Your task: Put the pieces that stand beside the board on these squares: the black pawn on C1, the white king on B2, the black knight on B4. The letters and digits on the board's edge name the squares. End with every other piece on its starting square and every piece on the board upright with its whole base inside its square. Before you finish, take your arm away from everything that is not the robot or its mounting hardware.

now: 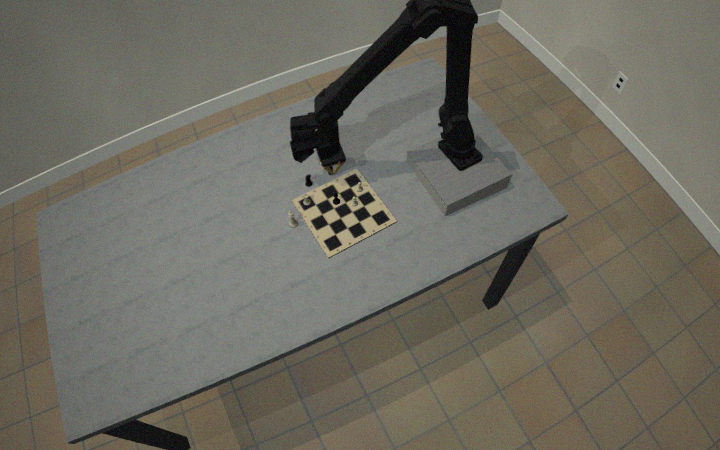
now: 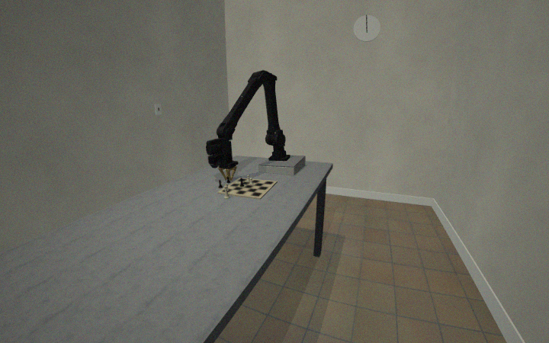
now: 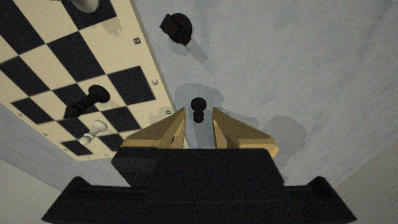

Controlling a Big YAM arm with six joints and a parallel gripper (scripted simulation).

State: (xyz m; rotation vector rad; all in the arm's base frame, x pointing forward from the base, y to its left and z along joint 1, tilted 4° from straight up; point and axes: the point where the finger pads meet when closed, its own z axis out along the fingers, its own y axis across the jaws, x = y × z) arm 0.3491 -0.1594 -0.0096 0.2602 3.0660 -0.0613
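The black pawn is 1 cm below my hand. Round my hand: chessboard: 4 cm ahead, 14 cm to the left, 2 cm below; then white king: 18 cm ahead, 11 cm to the left, 1 cm above; then black chess piece: 4 cm ahead, 10 cm to the left, 1 cm above.
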